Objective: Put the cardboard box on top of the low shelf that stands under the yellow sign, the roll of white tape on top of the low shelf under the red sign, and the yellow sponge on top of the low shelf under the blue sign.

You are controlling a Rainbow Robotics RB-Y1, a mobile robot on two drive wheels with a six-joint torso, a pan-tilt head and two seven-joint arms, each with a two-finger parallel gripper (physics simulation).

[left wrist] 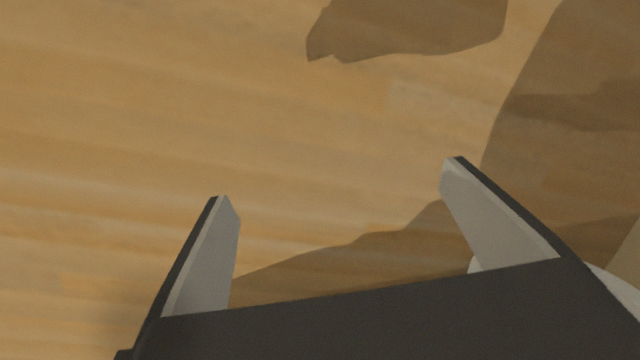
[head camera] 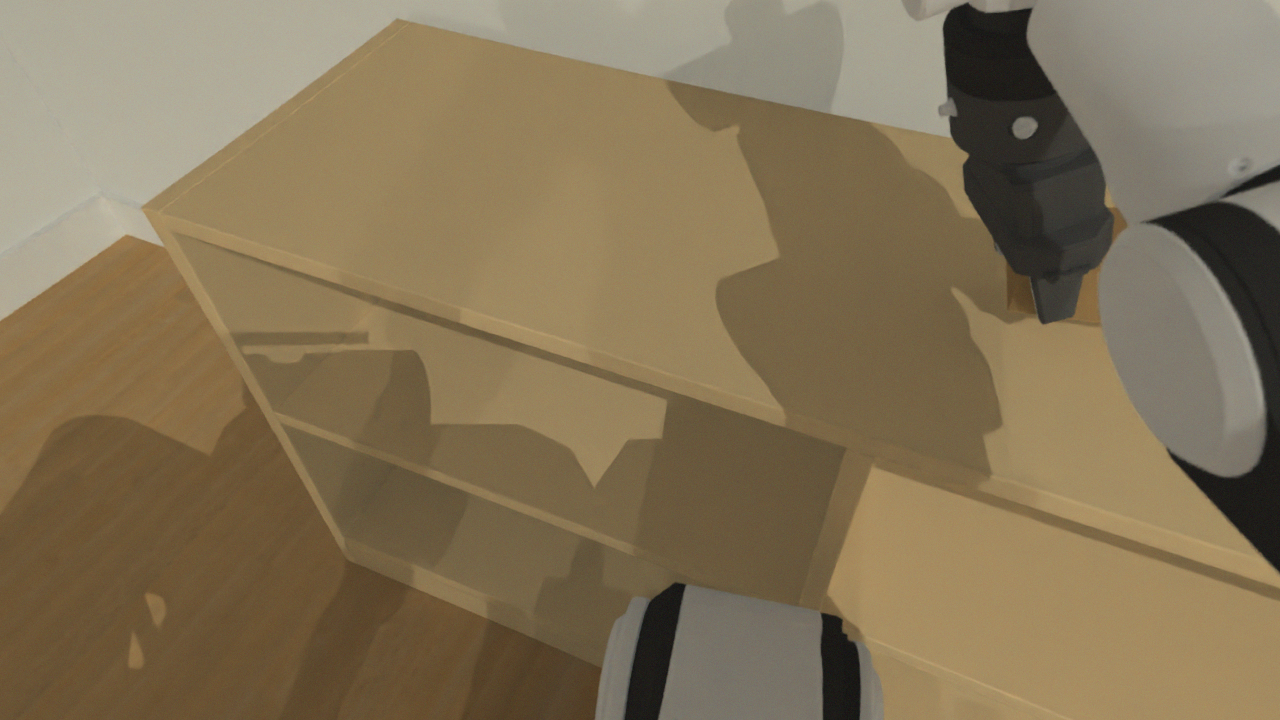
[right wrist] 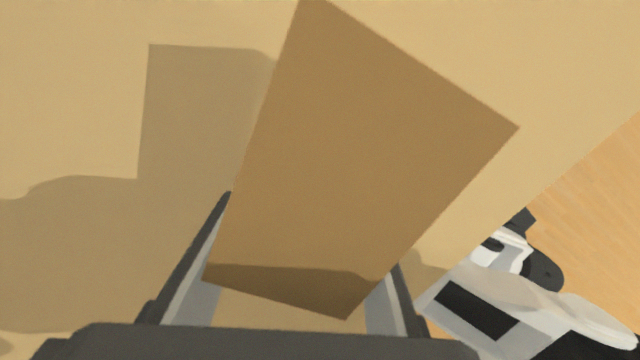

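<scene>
A plain brown cardboard box is between the fingers of my right gripper, which is shut on it. In the head camera the arm hides most of the box. The box is over the top of a light wooden low shelf, and its shadow falls on that top; the height of the gap is hard to tell. My left gripper is open and empty above the wooden floor. The white tape, the yellow sponge and the coloured signs do not show.
A pale wall stands behind the shelf. Wooden floor lies beside it. The shelf's front has open compartments. White and black robot parts show at the lower right of the right wrist view.
</scene>
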